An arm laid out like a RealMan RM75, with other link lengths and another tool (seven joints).
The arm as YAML. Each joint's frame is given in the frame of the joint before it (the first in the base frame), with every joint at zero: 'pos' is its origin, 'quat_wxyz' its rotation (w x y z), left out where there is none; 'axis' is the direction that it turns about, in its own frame. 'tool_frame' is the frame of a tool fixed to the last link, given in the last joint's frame.
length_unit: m
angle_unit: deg
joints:
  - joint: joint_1
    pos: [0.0, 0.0, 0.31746]
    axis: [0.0, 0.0, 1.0]
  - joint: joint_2
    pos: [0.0, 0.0, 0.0]
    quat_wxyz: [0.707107, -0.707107, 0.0, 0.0]
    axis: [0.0, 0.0, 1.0]
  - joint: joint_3
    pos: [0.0, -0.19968, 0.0]
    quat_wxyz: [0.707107, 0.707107, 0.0, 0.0]
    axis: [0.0, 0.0, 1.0]
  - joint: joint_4
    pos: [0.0, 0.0, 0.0]
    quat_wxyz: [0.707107, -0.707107, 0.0, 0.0]
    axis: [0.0, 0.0, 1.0]
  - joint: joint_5
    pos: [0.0, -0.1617, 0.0]
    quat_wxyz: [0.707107, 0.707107, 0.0, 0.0]
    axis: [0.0, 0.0, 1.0]
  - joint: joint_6
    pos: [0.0, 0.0, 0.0]
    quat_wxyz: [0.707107, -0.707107, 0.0, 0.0]
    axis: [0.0, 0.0, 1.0]
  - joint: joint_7
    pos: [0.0, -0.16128, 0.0]
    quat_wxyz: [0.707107, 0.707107, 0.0, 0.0]
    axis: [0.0, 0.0, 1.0]
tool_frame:
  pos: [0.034, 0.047, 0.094]
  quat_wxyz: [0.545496, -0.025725, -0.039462, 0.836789]
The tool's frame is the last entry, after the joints.
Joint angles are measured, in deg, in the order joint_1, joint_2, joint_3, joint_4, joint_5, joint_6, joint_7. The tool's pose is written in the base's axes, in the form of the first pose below.
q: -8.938, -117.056, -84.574, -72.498, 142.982, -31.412, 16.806
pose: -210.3, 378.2, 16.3, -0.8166, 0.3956, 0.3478, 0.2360
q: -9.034, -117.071, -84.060, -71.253, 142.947, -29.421, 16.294
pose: -212.5, 380.4, 16.6, -0.8159, 0.3911, 0.3500, 0.2427
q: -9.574, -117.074, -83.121, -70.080, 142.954, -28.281, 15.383
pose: -212.0, 380.9, 12.8, -0.8174, 0.3897, 0.3476, 0.2432
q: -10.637, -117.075, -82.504, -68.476, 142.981, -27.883, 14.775
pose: -212.8, 381.1, 7.3, -0.8197, 0.3899, 0.3458, 0.2376
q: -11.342, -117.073, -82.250, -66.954, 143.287, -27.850, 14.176
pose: -217.5, 380.0, 2.9, -0.8231, 0.3867, 0.3468, 0.2295
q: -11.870, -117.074, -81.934, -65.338, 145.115, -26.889, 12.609
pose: -225.1, 380.8, 1.7, -0.8221, 0.3829, 0.3562, 0.2252
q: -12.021, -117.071, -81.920, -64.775, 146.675, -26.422, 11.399
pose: -229.5, 381.8, 2.8, -0.8203, 0.3805, 0.3634, 0.2243
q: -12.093, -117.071, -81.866, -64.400, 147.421, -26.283, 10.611
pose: -232.3, 381.8, 2.7, -0.8207, 0.3776, 0.3663, 0.2228
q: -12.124, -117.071, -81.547, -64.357, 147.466, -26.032, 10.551
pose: -231.3, 381.6, 1.8, -0.8198, 0.3798, 0.3659, 0.2229
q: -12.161, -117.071, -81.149, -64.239, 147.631, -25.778, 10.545
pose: -230.8, 381.0, 0.2, -0.8185, 0.3831, 0.3664, 0.2217
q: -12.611, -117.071, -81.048, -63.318, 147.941, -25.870, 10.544
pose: -234.1, 379.9, -2.5, -0.8187, 0.3841, 0.3688, 0.2149
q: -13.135, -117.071, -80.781, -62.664, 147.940, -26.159, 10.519
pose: -234.8, 378.7, -5.9, -0.8197, 0.3860, 0.3682, 0.2086
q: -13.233, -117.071, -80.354, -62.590, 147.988, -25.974, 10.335
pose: -233.5, 378.3, -7.5, -0.8192, 0.3883, 0.3672, 0.2080
